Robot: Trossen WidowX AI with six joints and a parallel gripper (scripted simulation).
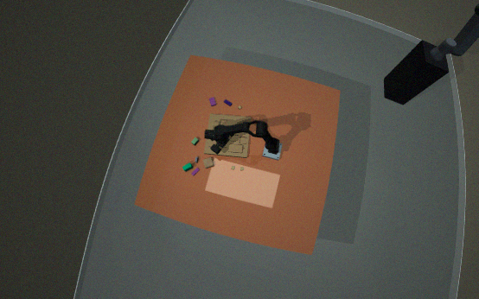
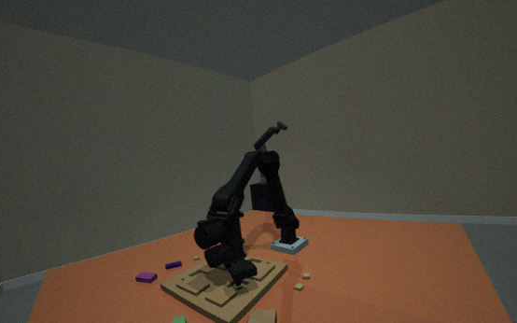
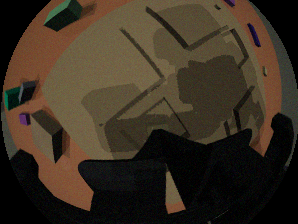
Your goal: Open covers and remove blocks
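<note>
Now: gripper tip 6 cm to the left of the tan puzzle board. Round my gripper tip: dark purple block (6 cm ahead, 32 cm to the right, 1 cm below).
</note>
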